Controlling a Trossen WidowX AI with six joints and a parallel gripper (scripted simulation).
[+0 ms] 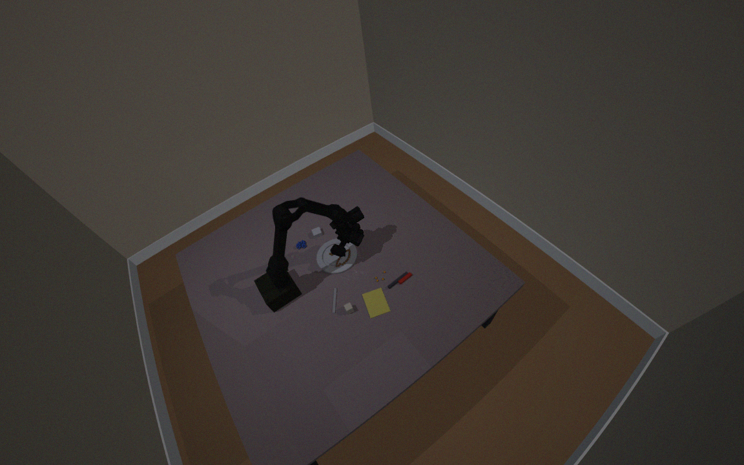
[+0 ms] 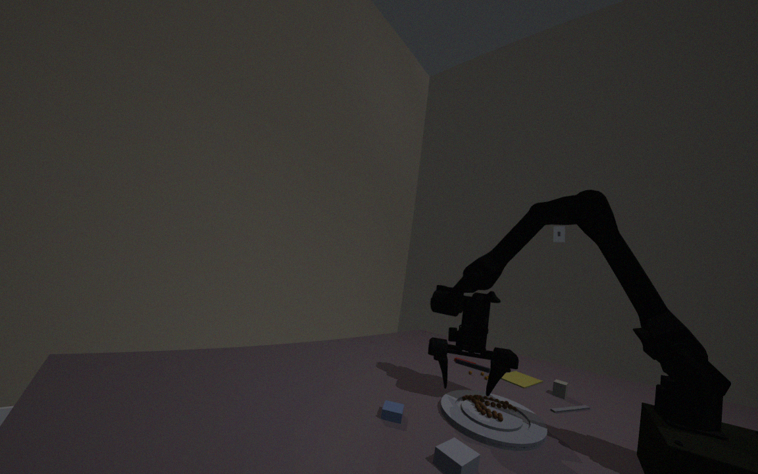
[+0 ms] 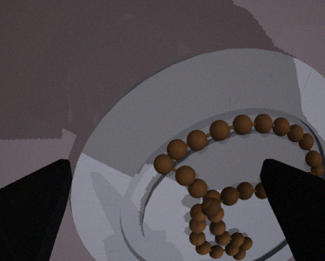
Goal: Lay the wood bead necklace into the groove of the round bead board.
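My gripper tip is now 6 cm past the round bead board, 2 cm to the right of it and 2 cm above it. Round my gripper tip: grey block 5 cm behind, 21 cm to the left, 1 cm below; blue block 8 cm ahead, 17 cm to the left, 2 cm below; thin stick 21 cm behind, 16 cm to the right, 2 cm below.
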